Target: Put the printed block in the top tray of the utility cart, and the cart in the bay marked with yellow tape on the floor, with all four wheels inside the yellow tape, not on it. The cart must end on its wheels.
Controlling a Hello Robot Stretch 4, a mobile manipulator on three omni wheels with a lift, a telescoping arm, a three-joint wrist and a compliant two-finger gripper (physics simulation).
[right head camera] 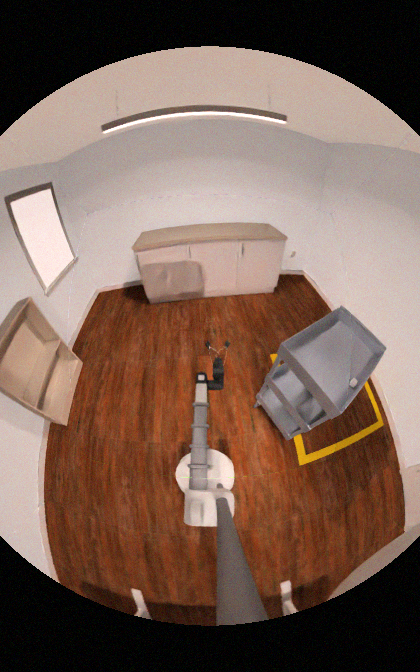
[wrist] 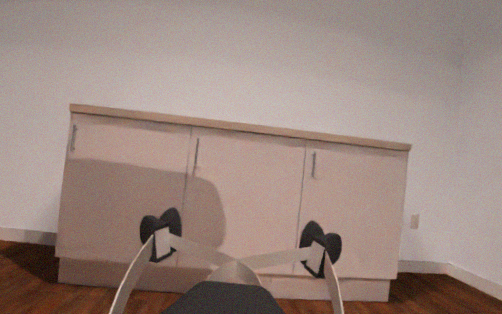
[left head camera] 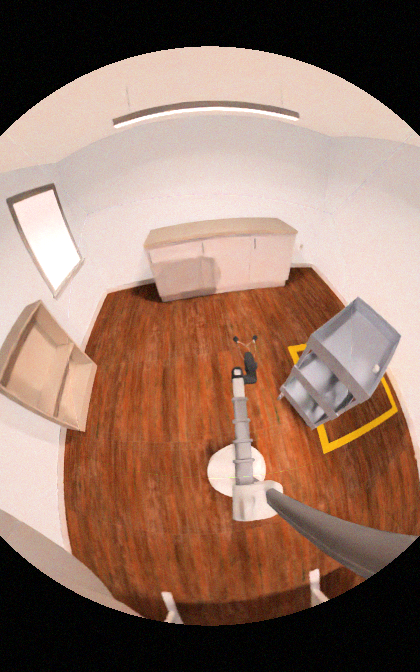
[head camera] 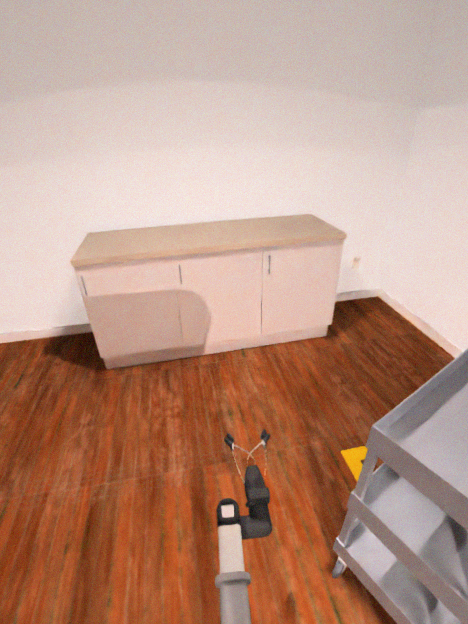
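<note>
The grey three-tier utility cart (head camera: 418, 473) (left head camera: 350, 340) (right head camera: 327, 350) stands upright on the right, turned at an angle over the yellow tape (head camera: 354, 459) (left head camera: 360, 430) (right head camera: 345, 441). A caster (head camera: 339, 568) at its left corner is on the floor left of the tape outline. The other wheels are hidden or too unclear to place. A small pale block (left head camera: 375, 368) (right head camera: 353, 382) lies in the top tray near its right corner. My gripper (head camera: 247, 439) (left head camera: 245, 339) (right head camera: 218, 344) (wrist: 241, 232) is open and empty, left of the cart and apart from it, on the forward-extended arm.
A long cabinet (head camera: 216, 302) (left head camera: 225, 270) (right head camera: 215, 272) (wrist: 250, 200) stands against the far wall, ahead of the gripper. An open wooden shelf unit (left head camera: 75, 425) (right head camera: 60, 419) is at the left wall. The right wall runs close behind the cart. Two white legs show behind the base.
</note>
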